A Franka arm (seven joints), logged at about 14 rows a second.
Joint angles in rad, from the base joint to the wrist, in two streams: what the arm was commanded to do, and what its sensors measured. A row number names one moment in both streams.
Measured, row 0: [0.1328, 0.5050, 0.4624, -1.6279, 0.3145, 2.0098, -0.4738]
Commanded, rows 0 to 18: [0.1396, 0.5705, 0.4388, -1.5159, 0.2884, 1.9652, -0.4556]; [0.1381, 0.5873, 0.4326, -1.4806, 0.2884, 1.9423, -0.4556]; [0.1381, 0.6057, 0.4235, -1.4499, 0.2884, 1.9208, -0.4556]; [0.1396, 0.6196, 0.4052, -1.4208, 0.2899, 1.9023, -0.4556]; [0.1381, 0.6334, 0.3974, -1.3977, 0.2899, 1.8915, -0.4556]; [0.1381, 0.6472, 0.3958, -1.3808, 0.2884, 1.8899, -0.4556]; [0.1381, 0.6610, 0.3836, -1.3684, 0.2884, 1.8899, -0.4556]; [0.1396, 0.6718, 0.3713, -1.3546, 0.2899, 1.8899, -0.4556]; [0.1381, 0.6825, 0.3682, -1.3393, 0.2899, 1.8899, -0.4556]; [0.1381, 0.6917, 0.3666, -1.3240, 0.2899, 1.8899, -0.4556]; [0.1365, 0.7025, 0.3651, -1.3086, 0.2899, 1.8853, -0.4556]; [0.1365, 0.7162, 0.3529, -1.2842, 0.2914, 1.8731, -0.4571]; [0.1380, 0.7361, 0.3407, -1.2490, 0.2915, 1.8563, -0.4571]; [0.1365, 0.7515, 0.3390, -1.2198, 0.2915, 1.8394, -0.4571]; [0.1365, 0.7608, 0.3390, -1.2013, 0.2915, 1.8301, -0.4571]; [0.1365, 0.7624, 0.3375, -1.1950, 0.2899, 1.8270, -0.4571]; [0.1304, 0.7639, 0.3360, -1.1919, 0.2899, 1.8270, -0.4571]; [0.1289, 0.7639, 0.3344, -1.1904, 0.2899, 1.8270, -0.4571]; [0.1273, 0.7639, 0.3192, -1.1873, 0.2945, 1.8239, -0.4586]
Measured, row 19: [0.1263, 0.7366, 0.3306, -1.2413, 0.3126, 1.8542, -0.4738]
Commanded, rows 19 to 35: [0.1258, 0.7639, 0.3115, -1.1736, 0.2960, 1.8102, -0.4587]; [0.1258, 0.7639, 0.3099, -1.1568, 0.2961, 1.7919, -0.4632]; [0.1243, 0.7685, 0.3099, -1.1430, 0.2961, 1.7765, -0.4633]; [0.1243, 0.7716, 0.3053, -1.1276, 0.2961, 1.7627, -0.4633]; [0.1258, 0.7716, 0.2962, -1.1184, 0.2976, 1.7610, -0.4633]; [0.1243, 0.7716, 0.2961, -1.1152, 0.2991, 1.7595, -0.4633]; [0.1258, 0.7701, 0.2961, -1.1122, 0.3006, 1.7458, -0.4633]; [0.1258, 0.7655, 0.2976, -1.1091, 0.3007, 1.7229, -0.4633]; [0.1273, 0.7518, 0.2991, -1.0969, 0.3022, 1.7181, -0.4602]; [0.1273, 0.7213, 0.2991, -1.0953, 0.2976, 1.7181, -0.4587]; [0.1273, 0.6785, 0.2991, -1.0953, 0.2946, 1.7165, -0.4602]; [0.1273, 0.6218, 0.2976, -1.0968, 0.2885, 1.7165, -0.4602]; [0.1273, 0.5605, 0.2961, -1.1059, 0.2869, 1.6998, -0.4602]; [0.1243, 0.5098, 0.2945, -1.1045, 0.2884, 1.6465, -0.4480]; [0.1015, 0.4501, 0.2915, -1.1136, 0.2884, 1.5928, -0.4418]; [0.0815, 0.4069, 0.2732, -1.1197, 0.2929, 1.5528, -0.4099]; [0.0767, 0.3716, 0.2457, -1.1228, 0.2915, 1.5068, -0.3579]
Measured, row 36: [0.1036, 0.4667, 0.2834, -1.0697, 0.3067, 1.5683, -0.4199]
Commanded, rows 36 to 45: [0.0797, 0.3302, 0.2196, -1.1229, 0.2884, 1.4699, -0.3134]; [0.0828, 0.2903, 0.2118, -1.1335, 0.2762, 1.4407, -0.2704]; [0.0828, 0.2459, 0.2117, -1.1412, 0.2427, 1.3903, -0.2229]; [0.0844, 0.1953, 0.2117, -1.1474, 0.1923, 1.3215, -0.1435]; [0.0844, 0.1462, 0.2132, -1.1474, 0.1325, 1.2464, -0.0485]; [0.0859, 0.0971, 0.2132, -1.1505, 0.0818, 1.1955, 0.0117]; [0.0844, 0.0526, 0.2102, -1.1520, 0.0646, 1.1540, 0.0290]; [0.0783, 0.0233, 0.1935, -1.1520, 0.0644, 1.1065, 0.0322]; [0.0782, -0.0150, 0.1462, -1.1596, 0.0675, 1.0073, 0.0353]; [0.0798, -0.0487, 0.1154, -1.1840, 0.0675, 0.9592, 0.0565]
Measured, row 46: [0.0777, 0.0382, 0.1791, -1.1005, 0.0874, 1.0422, 0.0149]
